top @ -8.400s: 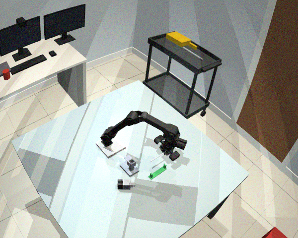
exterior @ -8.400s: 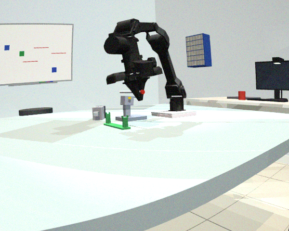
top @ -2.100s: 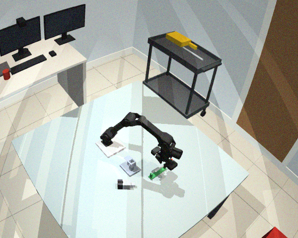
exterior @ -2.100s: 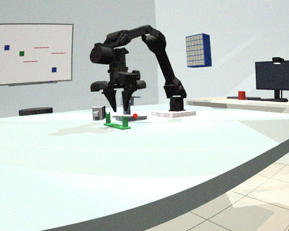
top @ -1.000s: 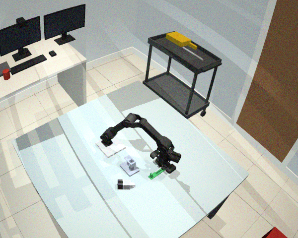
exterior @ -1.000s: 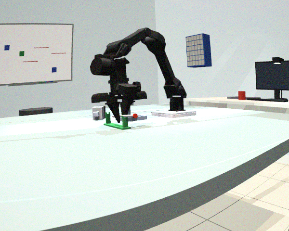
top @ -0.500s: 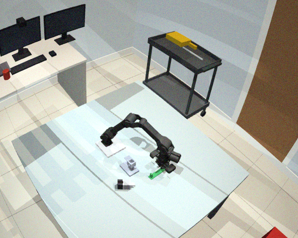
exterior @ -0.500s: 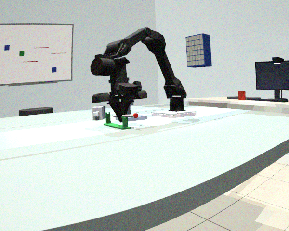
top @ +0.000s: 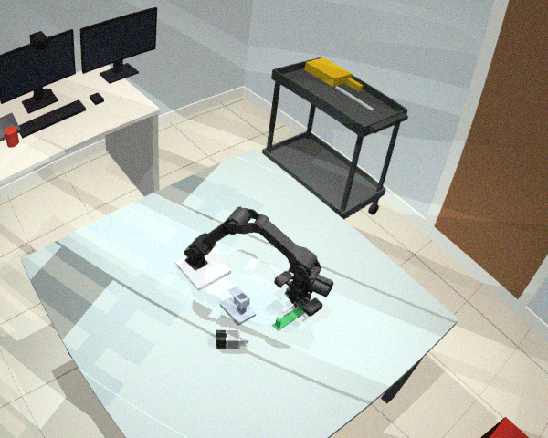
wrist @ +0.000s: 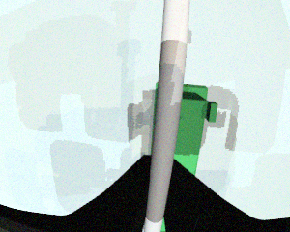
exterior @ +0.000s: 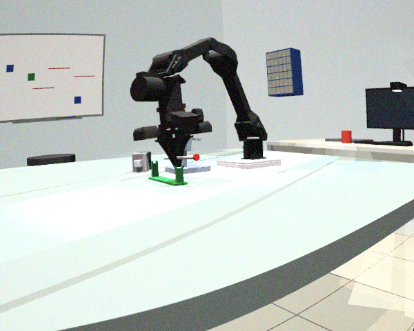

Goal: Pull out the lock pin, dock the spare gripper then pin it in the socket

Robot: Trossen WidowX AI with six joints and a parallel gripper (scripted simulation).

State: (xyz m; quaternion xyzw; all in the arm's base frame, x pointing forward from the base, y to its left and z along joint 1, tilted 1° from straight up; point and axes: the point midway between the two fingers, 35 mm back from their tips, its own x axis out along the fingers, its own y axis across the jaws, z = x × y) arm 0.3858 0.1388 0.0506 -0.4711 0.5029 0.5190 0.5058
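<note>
Now: gripper tip 10 mm short of the green cradle, 30 mm to the left of it and 10 mm above it. The rest, counted from my gripper tip: grey mount: 120 mm behind, 150 mm to the right, 10 mm above; spare gripper: 30 mm behind, 270 mm to the right, 10 mm below.
</note>
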